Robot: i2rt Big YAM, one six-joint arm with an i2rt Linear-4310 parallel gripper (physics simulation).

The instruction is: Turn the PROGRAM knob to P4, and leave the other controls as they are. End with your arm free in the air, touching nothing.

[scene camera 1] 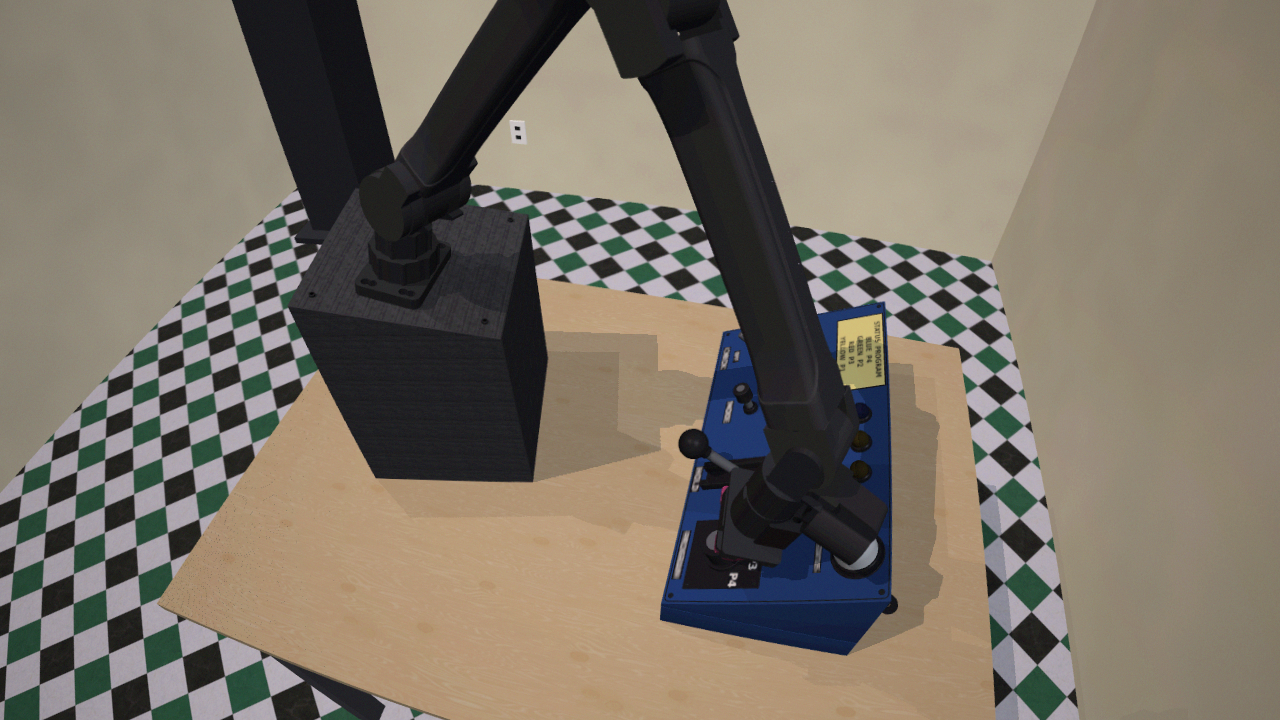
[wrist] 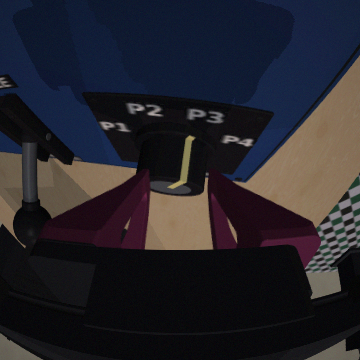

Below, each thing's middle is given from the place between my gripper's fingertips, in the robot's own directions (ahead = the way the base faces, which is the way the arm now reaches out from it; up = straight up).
The ball-topped lever (scene camera 1: pixel 693 443) lies 130 mm to the left of my hand and 30 mm behind it. The rest, counted from my hand: blue control panel (scene camera 1: pixel 813 600) (180 mm to the left, 90 mm ahead, 30 mm below).
